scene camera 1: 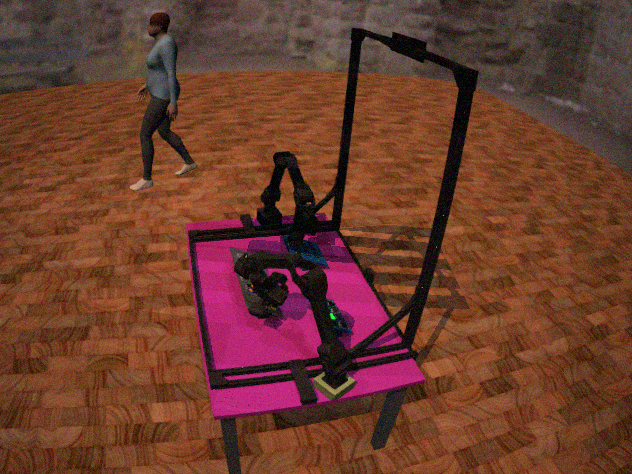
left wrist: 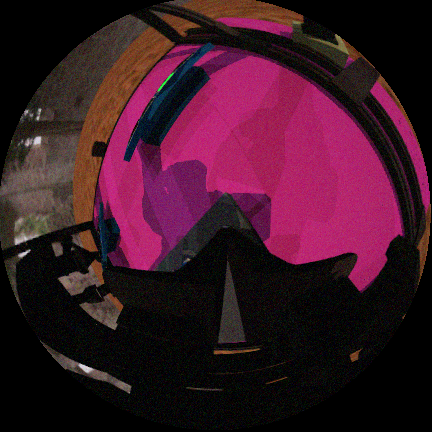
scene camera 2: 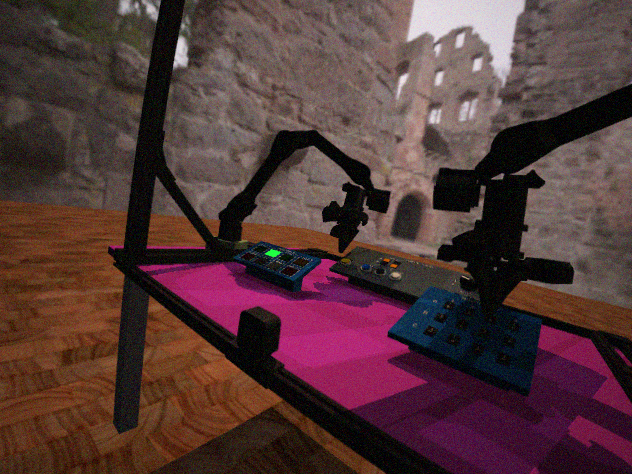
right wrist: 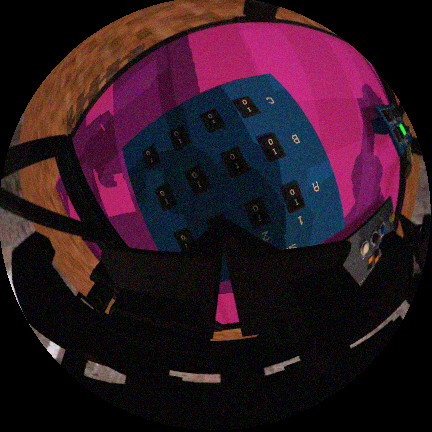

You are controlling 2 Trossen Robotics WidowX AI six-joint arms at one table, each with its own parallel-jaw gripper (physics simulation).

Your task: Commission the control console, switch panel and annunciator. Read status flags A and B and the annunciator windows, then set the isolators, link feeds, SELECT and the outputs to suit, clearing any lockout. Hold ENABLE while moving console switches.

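Where they show: left gripper, fingertip midpoint: (scene camera 1: 275, 307) (left wrist: 225, 232) (scene camera 2: 340, 252); right gripper, fingertip midpoint: (scene camera 1: 297, 245) (left wrist: 98, 252) (scene camera 2: 487, 316) (right wrist: 221, 224); left arm's base, link origin: (scene camera 1: 334, 379) (scene camera 2: 228, 239); right arm's base, link origin: (scene camera 1: 269, 211) (left wrist: 107, 286) (right wrist: 104, 287).
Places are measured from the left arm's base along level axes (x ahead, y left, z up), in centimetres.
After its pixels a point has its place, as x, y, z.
The grey console (scene camera 2: 428, 278) @[60.8, -13.3, 3.1] (left wrist: 200, 241) @[41.4, -9.6, 0.5] (right wrist: 356, 270) @[56.9, -10.4, 3.5] carries yellow, blue, black and white round controls and orange switches. The blue switch panel (scene camera 2: 408, 332) @[52.1, -46.4, 0.0] (right wrist: 311, 220) @[59.3, -36.2, 4.0] has rows of black rockers marked 0 and 1. The blue annunciator (scene camera 2: 292, 281) @[30.4, -30.4, -0.7] (left wrist: 175, 102) @[23.9, -21.1, -1.7] has one window lit green; the other windows look dark. My left gripper (scene camera 2: 343, 250) @[37.4, -6.4, 4.0] (left wrist: 225, 232) @[37.4, -6.4, 4.0] is shut and empty, its tips close above the console's yellow-button end. My right gripper (scene camera 2: 490, 312) @[64.1, -42.0, 3.7] (right wrist: 221, 224) @[64.1, -42.0, 3.7] is shut and empty, its tips low over the switch panel, hiding a rocker. Contact cannot be told. Status flags are unreadable.
A black frame post (scene camera 1: 447, 204) @[-5.7, -35.0, 57.2] (scene camera 2: 149, 127) @[-4.1, -36.1, 25.4] rises at the table's edge. A black block (scene camera 2: 259, 330) @[33.6, -57.8, 0.1] stands on the near rail in scene camera 2. Black rails border the magenta table (scene camera 1: 224, 336) @[42.8, 13.8, -4.0]. A person (scene camera 1: 162, 66) walks on the floor behind.
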